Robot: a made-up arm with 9 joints. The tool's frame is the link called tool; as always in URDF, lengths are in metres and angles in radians. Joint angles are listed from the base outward.
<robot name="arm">
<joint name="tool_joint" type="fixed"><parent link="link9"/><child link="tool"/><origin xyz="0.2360 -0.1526 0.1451" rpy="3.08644 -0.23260 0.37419"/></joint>
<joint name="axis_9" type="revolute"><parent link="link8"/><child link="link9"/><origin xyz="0.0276 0.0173 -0.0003" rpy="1.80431 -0.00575 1.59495"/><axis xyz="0 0 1"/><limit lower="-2.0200" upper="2.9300"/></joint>
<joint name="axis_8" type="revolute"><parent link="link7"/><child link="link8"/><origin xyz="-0.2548 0.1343 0.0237" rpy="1.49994 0.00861 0.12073"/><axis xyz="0 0 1"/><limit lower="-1.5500" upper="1.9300"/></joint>
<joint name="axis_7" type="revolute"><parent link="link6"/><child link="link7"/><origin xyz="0.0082 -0.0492 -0.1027" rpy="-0.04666 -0.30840 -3.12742"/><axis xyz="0 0 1"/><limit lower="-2.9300" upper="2.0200"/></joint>
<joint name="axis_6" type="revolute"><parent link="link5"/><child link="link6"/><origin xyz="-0.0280 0.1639 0.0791" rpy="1.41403 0.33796 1.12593"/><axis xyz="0 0 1"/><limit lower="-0.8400" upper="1.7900"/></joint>
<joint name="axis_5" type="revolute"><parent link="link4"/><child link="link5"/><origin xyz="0.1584 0.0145 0.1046" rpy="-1.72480 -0.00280 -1.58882"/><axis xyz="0 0 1"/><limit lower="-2.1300" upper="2.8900"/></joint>
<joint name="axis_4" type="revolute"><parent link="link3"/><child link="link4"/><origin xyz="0.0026 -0.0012 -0.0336" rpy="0.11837 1.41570 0.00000"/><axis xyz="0 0 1"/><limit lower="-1.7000" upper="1.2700"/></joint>
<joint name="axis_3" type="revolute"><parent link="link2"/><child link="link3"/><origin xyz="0.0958 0.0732 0.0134" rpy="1.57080 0.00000 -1.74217"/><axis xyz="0 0 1"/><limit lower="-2.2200" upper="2.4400"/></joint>
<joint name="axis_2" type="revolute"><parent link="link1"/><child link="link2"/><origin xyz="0.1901 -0.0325 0.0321" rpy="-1.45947 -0.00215 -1.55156"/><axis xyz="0 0 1"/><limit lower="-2.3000" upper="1.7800"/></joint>
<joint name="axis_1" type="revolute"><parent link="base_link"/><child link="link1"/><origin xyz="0.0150 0.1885 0.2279" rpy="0.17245 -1.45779 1.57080"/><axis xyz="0 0 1"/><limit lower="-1.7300" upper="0.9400"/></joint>
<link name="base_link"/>
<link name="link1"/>
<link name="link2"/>
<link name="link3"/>
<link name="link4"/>
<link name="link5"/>
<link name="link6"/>
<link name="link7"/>
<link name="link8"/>
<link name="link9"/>
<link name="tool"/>
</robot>
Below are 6 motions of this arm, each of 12 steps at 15 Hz.
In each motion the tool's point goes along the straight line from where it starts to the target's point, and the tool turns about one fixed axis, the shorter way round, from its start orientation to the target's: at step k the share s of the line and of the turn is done. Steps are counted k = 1, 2, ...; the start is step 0. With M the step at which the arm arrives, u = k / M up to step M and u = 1 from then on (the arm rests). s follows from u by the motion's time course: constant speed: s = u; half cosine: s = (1 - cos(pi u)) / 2; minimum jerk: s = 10 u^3 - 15 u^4 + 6 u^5.
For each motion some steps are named. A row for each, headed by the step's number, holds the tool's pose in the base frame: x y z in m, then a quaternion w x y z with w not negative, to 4 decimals.
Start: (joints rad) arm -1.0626 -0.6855 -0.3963 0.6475 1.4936 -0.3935 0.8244 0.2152 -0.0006
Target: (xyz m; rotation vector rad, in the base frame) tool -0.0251 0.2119 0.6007 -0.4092 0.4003 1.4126
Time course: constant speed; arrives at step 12
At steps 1, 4, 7, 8, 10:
1: 0.2875 0.4380 0.4743 0.8808 -0.0010 0.4172 0.2239
4: 0.2023 0.3763 0.5088 0.8624 -0.0537 0.3624 0.3494
7: 0.1170 0.3147 0.5433 0.8251 -0.1052 0.2997 0.4673
8: 0.0886 0.2941 0.5548 0.8086 -0.1219 0.2773 0.5045
10: 0.0317 0.2530 0.5777 0.7697 -0.1544 0.2304 0.5750

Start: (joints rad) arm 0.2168 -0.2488 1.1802 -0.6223 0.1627 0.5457 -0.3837 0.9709 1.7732
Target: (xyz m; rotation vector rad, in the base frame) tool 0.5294 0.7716 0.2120 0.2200 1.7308 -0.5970
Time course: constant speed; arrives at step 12
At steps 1, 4, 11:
1: 0.3495 0.2559 0.1366 0.6099 -0.5443 0.3052 -0.4885
4: 0.3986 0.3965 0.1571 0.6536 -0.3900 0.4627 -0.4546
11: 0.5130 0.7247 0.2051 0.6234 0.0326 0.7256 -0.2895

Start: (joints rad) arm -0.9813 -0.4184 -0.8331 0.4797 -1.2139 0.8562 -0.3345 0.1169 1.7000
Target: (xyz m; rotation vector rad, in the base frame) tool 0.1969 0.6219 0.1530 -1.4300 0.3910 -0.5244
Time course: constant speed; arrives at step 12
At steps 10, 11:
10: 0.2178 0.5172 0.1101 0.6191 -0.7134 0.1873 -0.2696
11: 0.2073 0.5695 0.1316 0.6639 -0.6797 0.1819 -0.2532

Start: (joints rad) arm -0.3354 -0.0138 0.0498 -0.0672 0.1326 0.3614 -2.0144 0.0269 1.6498
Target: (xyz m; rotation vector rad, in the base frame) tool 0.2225 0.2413 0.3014 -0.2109 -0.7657 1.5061
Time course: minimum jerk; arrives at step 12
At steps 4, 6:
4: 0.3296 0.3369 0.2778 0.7200 -0.3152 -0.4219 0.4519
6: 0.2903 0.3018 0.2864 0.7063 -0.2363 -0.3960 0.5372

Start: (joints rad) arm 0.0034 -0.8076 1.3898 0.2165 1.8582 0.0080 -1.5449 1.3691 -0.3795
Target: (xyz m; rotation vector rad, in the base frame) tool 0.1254 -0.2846 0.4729 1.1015 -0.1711 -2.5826
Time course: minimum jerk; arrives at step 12
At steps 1, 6, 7, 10, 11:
1: -0.0931 -0.0105 0.4078 0.2180 -0.2860 -0.0201 0.9329
6: 0.0156 -0.1469 0.4402 0.0287 -0.3430 0.0202 0.9387
7: 0.0493 -0.1891 0.4502 0.0305 0.3579 -0.0325 -0.9327
10: 0.1176 -0.2748 0.4706 0.1501 0.3837 -0.0572 -0.9094
11: 0.1243 -0.2832 0.4726 0.1617 0.3859 -0.0596 -0.9063

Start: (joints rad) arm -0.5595 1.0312 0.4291 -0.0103 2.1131 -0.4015 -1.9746 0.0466 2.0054
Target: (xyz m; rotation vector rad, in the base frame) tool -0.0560 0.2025 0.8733 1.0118 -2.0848 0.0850
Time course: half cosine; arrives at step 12
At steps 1, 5, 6, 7, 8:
1: 0.4288 0.3259 0.4738 0.6108 0.6935 -0.3800 -0.0390
5: 0.2544 0.2815 0.6175 0.5560 0.6108 -0.5635 -0.0131
6: 0.1906 0.2653 0.6701 0.5296 0.5736 -0.6249 -0.0035
7: 0.1268 0.2490 0.7227 0.5001 0.5329 -0.6825 0.0062
8: 0.0673 0.2339 0.7717 0.4699 0.4922 -0.7326 0.0152

